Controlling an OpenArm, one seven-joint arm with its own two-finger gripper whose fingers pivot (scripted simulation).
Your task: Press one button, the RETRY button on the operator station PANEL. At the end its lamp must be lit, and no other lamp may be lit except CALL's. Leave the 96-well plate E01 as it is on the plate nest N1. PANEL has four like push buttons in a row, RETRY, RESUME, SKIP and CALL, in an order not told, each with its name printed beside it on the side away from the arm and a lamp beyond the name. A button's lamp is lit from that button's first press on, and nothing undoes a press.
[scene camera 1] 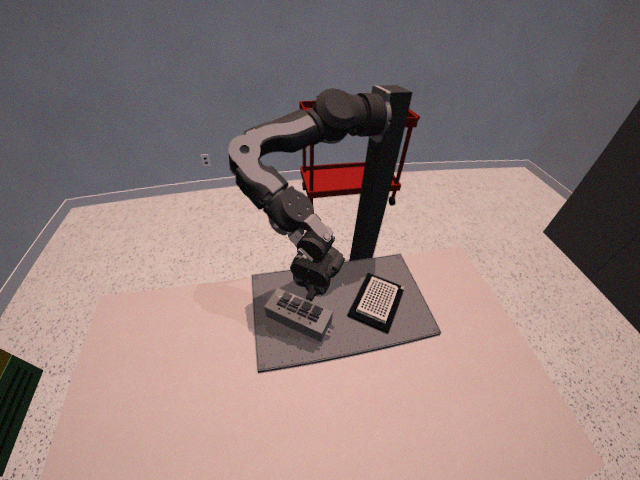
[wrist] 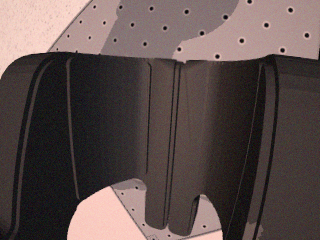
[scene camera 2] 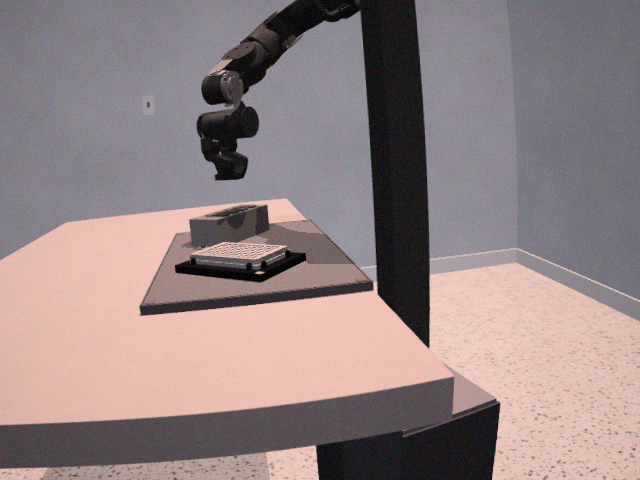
Labels:
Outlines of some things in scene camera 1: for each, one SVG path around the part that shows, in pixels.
My gripper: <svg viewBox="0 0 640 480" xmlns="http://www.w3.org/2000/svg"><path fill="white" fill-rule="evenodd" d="M332 246L324 259L319 263L310 264L306 260L301 262L299 254L295 256L291 263L290 270L293 273L293 280L297 285L306 288L308 291L306 299L309 301L313 301L316 295L326 293L330 286L331 277L333 278L339 272L345 261L343 254Z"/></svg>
A white 96-well plate E01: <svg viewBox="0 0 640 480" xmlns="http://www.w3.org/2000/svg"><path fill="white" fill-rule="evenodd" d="M372 277L356 312L360 312L364 316L385 324L398 287Z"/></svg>

